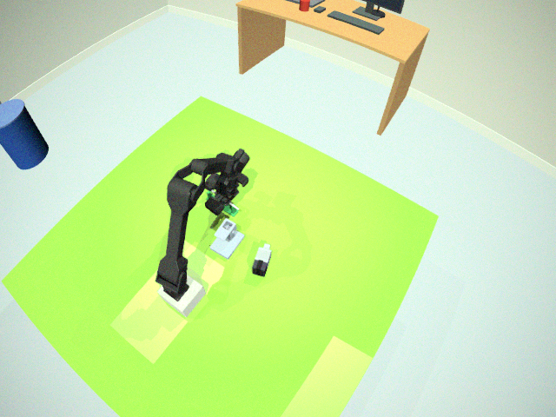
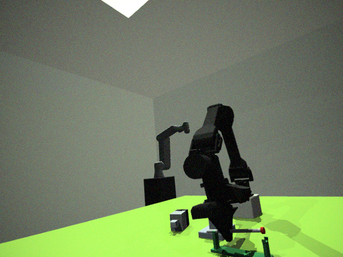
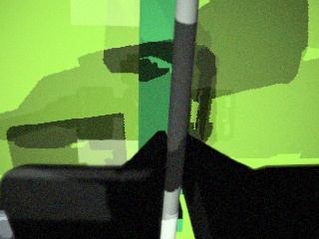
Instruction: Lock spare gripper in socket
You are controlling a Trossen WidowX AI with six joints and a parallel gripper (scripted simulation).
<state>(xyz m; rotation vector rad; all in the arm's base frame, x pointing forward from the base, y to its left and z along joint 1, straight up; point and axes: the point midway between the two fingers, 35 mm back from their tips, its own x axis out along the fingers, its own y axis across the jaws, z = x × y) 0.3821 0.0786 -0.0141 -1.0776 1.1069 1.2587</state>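
Right now my gripper tip is 20 mm to the right of the green rack. The rest, counted from my gripper tip: spare gripper (110 mm behind, 240 mm to the right); mount (120 mm behind, 90 mm to the right, 20 mm above).
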